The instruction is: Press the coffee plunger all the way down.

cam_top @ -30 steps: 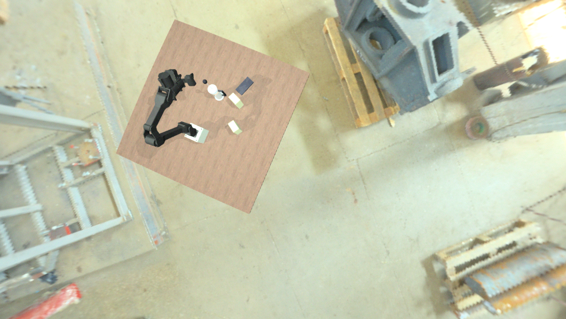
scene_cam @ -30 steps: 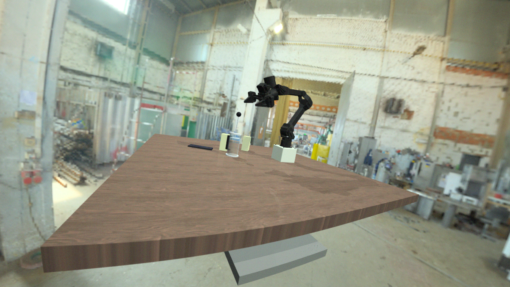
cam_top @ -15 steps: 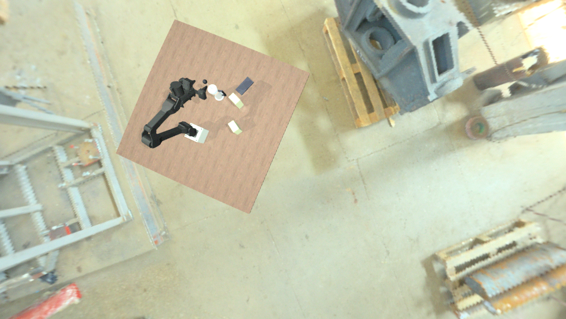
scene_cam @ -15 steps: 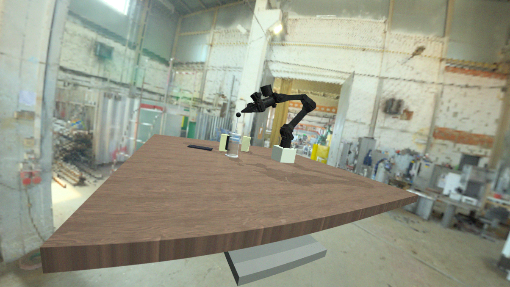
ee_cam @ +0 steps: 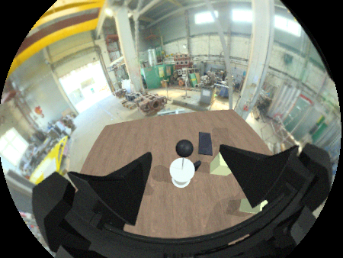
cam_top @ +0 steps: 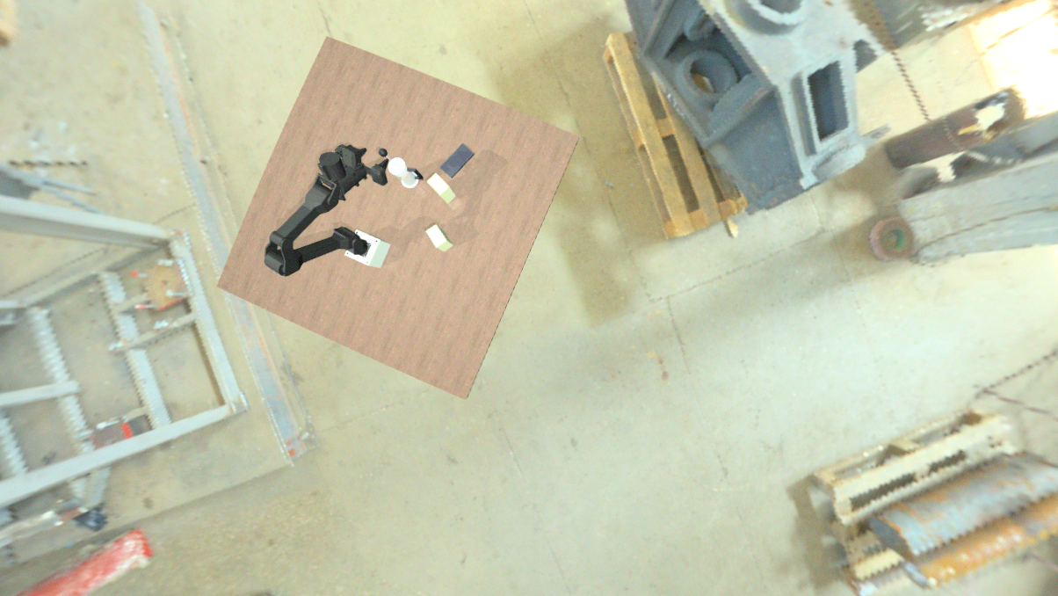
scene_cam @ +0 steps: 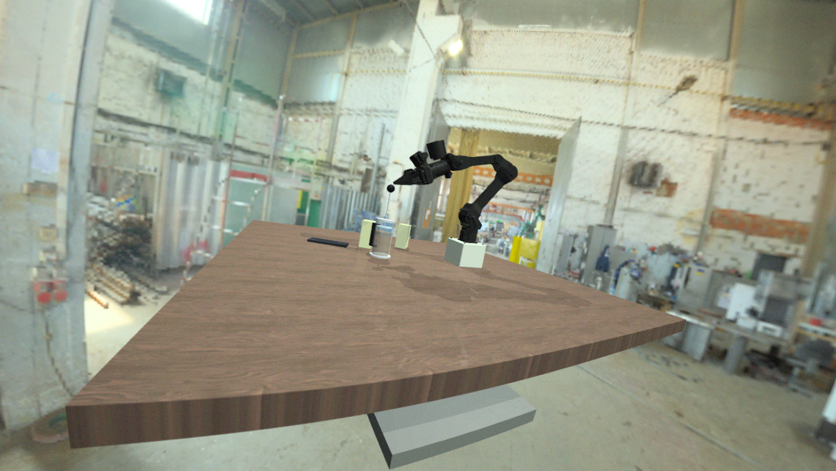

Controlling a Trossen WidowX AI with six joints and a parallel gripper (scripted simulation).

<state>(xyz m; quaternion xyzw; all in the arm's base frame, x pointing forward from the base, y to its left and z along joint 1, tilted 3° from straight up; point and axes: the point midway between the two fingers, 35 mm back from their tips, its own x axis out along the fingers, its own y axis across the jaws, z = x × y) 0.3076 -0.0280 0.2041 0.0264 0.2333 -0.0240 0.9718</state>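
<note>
Now: gripper tip 30 mm short of the coffee press, 20 mm to the left of it and 150 mm above it. The rest, counted from my gripper tip: dark flat slab 180 mm ahead, 170 mm to the right, 270 mm below.
</note>
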